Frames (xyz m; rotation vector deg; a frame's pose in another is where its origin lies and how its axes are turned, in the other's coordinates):
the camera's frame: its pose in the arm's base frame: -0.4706 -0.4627 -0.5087 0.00 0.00 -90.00
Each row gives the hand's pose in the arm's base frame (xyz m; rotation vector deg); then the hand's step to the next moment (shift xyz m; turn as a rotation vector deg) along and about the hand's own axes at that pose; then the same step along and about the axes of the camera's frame.
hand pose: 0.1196 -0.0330 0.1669 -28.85 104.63 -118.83
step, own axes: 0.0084 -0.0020 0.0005 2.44 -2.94 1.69
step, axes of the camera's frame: 0.0041 -0.0072 0.0024 2.26 -1.40 3.22
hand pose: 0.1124 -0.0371 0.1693 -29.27 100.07 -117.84
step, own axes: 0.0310 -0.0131 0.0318 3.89 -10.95 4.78
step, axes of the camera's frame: 0.0409 -0.0110 0.0186 4.45 -1.55 11.65
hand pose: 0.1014 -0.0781 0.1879 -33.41 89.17 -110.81
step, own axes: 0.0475 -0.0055 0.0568 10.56 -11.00 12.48
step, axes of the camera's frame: 0.0723 0.0016 0.0169 14.51 -1.39 13.26
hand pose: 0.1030 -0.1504 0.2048 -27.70 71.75 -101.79
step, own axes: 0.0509 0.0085 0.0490 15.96 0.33 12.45
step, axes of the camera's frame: 0.0700 0.0120 0.0042 20.11 0.64 2.21
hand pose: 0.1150 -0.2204 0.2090 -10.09 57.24 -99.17
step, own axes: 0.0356 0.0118 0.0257 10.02 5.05 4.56
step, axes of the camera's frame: 0.0445 0.0082 -0.0040 11.23 2.07 -4.03
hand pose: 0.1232 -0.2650 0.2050 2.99 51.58 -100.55
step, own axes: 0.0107 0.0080 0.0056 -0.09 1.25 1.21
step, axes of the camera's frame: 0.0127 0.0047 -0.0052 0.77 1.55 0.22
